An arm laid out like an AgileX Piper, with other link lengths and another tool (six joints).
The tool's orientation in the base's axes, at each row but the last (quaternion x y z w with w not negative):
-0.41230, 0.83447, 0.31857, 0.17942
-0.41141, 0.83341, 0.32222, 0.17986
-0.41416, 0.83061, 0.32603, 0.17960
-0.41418, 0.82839, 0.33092, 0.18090
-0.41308, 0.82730, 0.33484, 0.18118
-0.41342, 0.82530, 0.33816, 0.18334
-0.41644, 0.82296, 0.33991, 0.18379
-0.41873, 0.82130, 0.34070, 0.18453
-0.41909, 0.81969, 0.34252, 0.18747
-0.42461, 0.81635, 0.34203, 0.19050
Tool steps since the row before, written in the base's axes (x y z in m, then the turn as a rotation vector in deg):
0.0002, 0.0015, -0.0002, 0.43, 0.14, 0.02
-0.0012, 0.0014, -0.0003, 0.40, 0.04, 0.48
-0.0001, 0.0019, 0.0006, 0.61, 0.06, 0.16
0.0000, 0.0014, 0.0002, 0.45, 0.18, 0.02
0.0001, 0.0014, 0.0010, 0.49, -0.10, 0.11
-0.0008, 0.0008, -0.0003, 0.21, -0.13, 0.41
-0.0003, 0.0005, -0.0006, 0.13, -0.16, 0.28
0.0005, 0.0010, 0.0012, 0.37, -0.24, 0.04
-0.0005, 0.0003, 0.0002, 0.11, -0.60, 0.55
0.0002, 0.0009, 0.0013, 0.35, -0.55, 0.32
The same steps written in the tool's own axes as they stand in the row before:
-0.0009, 0.0004, 0.0012, -0.35, -0.27, 0.10
0.0001, 0.0015, 0.0011, -0.53, -0.12, -0.31
-0.0014, 0.0012, 0.0009, -0.49, -0.40, -0.06
-0.0009, 0.0007, 0.0008, -0.38, -0.28, 0.12
-0.0014, 0.0009, 0.0003, -0.30, -0.39, -0.14
0.0002, 0.0009, 0.0008, -0.29, -0.06, -0.38
0.0002, 0.0002, 0.0008, -0.15, -0.06, -0.31
-0.0016, 0.0005, -0.0001, -0.10, -0.38, -0.19
0.0000, 0.0006, 0.0001, -0.06, -0.12, -0.81
-0.0014, 0.0007, -0.0002, -0.08, -0.38, -0.61

